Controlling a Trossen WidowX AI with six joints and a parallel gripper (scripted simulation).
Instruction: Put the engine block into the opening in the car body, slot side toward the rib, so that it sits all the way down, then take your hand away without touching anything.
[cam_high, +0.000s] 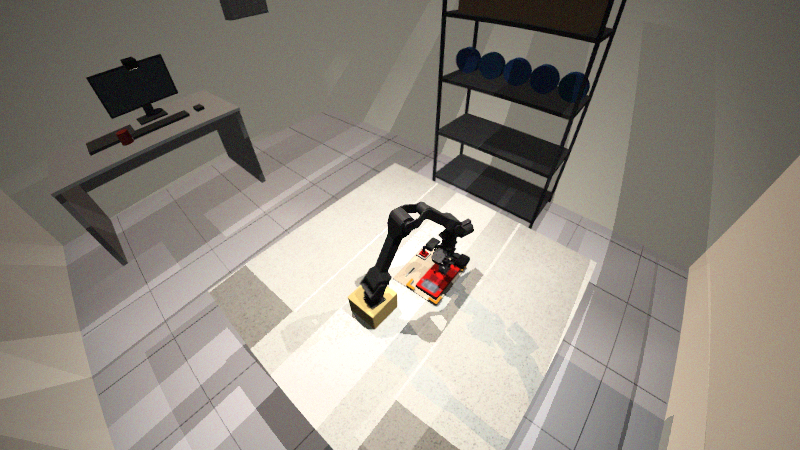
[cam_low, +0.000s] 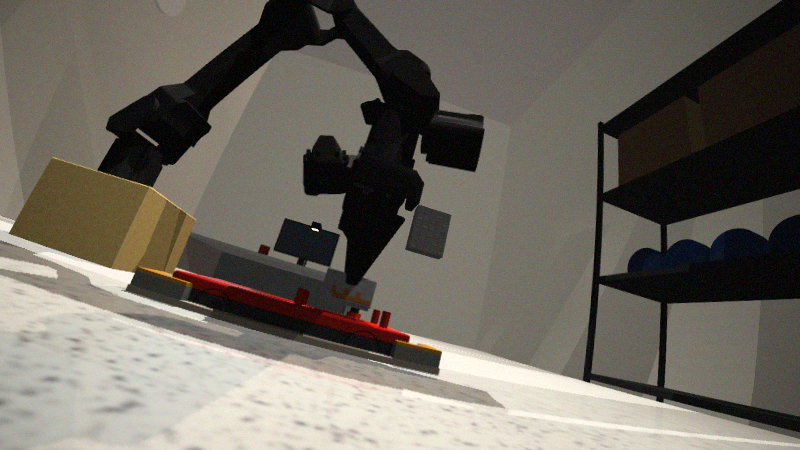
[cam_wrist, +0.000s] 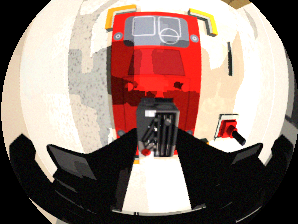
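The engine block lies 10 mm below my gripper tip.
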